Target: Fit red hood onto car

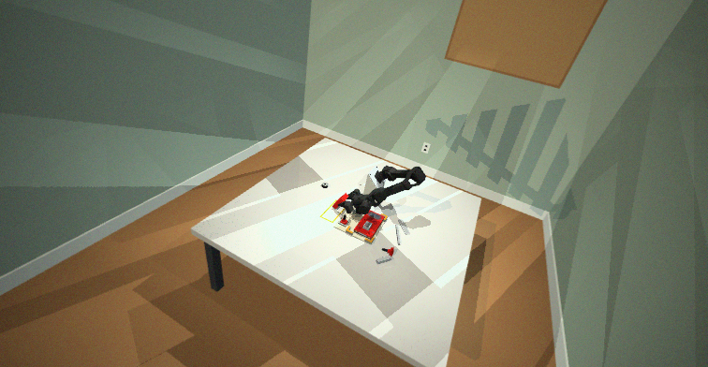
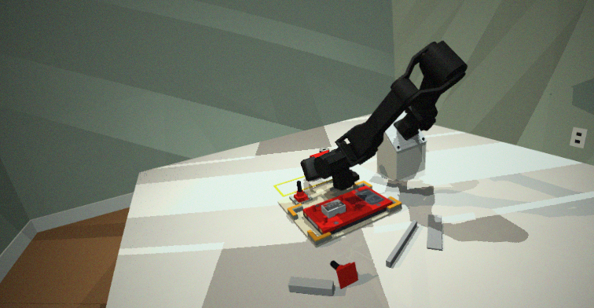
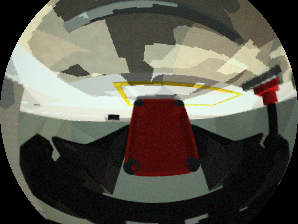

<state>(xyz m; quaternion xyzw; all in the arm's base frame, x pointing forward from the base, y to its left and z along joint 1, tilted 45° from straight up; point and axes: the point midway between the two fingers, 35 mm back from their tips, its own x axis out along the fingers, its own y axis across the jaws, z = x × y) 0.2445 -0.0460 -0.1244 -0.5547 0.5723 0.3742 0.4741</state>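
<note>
Now: the red hood 10 mm above my gripper tip. Also, from my gripper tip: grey bar 270 mm ahead, 350 mm to the left, 30 mm below; then grey engine block 100 mm ahead, 210 mm to the left, 20 mm below.
</note>
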